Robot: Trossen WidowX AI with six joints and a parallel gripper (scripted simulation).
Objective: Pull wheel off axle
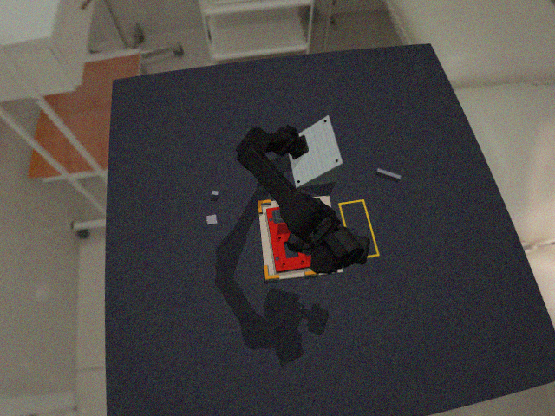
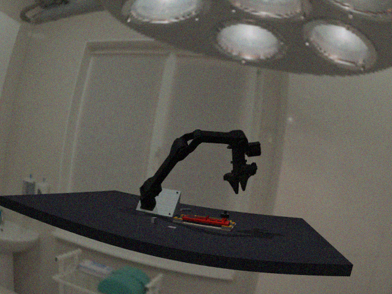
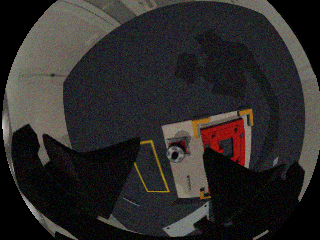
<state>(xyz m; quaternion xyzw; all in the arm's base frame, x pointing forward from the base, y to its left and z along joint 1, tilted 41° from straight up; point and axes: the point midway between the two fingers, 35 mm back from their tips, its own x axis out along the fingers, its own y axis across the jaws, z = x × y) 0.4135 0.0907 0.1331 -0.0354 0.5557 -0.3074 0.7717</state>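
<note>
Right now my gripper tip is 50 mm past the wheel, 30 mm to the right of it and 120 mm above it. Round my gripper tip: pale base plate: 120 mm behind, 60 mm to the right, 150 mm below; then grey bar: 280 mm behind, 290 mm to the left, 150 mm below.
</note>
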